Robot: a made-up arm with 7 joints.
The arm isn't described. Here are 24 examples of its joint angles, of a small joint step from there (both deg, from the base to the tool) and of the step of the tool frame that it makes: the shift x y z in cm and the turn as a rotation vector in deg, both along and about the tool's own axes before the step.
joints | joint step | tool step
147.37 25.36 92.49 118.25 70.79 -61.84 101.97 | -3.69 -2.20 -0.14 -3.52 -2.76 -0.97 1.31 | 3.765 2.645 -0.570 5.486 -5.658 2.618
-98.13 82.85 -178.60 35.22 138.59 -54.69 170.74 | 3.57 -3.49 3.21 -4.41 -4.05 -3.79 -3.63 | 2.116 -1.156 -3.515 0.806 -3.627 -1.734
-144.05 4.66 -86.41 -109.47 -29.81 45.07 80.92 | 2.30 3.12 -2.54 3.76 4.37 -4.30 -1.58 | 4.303 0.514 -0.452 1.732 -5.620 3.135
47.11 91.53 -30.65 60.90 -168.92 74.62 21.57 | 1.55 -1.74 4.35 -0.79 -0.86 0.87 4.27 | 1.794 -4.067 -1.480 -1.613 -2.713 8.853
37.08 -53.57 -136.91 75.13 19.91 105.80 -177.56 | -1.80 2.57 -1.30 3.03 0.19 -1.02 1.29 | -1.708 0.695 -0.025 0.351 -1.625 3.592
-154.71 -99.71 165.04 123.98 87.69 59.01 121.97 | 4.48 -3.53 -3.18 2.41 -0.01 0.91 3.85 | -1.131 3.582 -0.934 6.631 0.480 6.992
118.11 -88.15 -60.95 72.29 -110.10 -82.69 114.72 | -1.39 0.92 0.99 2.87 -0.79 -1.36 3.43 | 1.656 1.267 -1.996 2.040 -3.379 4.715
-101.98 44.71 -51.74 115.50 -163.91 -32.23 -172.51 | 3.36 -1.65 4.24 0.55 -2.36 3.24 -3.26 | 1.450 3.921 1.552 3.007 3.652 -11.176
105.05 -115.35 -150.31 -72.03 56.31 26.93 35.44 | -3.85 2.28 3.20 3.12 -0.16 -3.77 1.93 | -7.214 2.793 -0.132 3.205 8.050 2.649
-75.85 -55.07 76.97 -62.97 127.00 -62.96 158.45 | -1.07 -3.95 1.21 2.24 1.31 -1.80 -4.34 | -2.159 4.306 2.374 6.163 0.405 -4.411
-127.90 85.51 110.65 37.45 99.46 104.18 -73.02 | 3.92 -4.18 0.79 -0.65 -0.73 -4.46 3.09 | 5.228 -4.911 -1.932 -2.402 0.576 8.106
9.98 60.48 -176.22 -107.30 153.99 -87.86 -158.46 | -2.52 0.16 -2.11 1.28 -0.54 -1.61 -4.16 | 1.884 3.357 0.891 1.925 -2.342 -6.952
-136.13 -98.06 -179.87 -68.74 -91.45 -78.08 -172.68 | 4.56 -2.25 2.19 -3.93 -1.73 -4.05 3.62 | 3.645 0.984 -2.954 2.497 -4.531 2.563
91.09 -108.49 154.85 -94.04 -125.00 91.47 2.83 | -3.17 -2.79 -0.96 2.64 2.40 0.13 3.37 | 2.383 3.547 0.867 1.033 3.343 -2.035
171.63 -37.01 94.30 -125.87 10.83 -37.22 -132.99 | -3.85 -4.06 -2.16 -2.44 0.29 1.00 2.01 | -1.655 -3.159 0.902 2.856 -0.871 8.236
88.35 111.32 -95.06 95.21 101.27 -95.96 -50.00 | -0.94 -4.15 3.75 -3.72 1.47 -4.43 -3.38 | 0.384 0.806 -0.257 -3.164 -4.509 -2.500
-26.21 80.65 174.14 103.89 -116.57 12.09 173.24 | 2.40 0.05 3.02 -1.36 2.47 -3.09 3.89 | 1.481 1.615 0.112 2.489 -5.866 8.319
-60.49 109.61 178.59 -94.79 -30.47 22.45 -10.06 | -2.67 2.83 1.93 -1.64 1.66 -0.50 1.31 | -3.103 -2.701 -1.137 -3.540 2.313 6.723
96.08 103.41 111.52 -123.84 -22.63 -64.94 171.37 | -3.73 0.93 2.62 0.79 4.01 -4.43 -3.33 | -1.020 2.298 -0.427 4.919 -5.218 -6.078
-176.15 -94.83 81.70 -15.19 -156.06 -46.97 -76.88 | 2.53 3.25 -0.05 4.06 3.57 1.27 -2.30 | -3.841 2.997 1.396 1.100 0.680 2.354
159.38 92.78 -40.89 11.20 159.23 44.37 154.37 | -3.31 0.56 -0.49 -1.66 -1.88 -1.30 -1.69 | 3.923 -0.101 2.060 1.374 -2.625 -4.132
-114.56 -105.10 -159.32 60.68 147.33 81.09 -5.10 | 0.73 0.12 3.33 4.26 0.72 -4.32 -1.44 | -1.488 -3.377 0.967 -0.103 6.407 3.757
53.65 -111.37 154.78 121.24 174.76 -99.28 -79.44 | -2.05 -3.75 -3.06 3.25 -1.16 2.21 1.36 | -0.468 1.625 -2.208 -5.329 0.837 2.467
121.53 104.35 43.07 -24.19 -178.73 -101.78 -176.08 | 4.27 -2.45 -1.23 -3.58 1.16 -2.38 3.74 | 1.425 6.474 0.445 0.034 0.026 -1.694
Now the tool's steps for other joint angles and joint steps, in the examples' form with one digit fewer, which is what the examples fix.
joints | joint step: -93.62 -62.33 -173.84 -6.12 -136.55 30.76 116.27 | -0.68 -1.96 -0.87 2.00 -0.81 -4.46 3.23
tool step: 4.95 1.37 1.33 5.19 -4.78 -0.09
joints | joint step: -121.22 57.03 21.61 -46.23 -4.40 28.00 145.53 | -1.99 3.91 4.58 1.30 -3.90 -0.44 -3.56
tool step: -8.31 1.88 -0.31 1.90 6.65 -4.81
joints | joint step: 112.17 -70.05 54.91 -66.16 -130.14 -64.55 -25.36 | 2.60 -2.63 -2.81 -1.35 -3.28 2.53 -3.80
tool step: 5.08 -1.94 0.14 2.68 -3.39 -9.85
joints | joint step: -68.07 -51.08 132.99 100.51 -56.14 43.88 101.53 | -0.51 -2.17 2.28 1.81 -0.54 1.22 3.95
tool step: 3.06 0.10 -0.49 -2.07 -0.82 -0.36
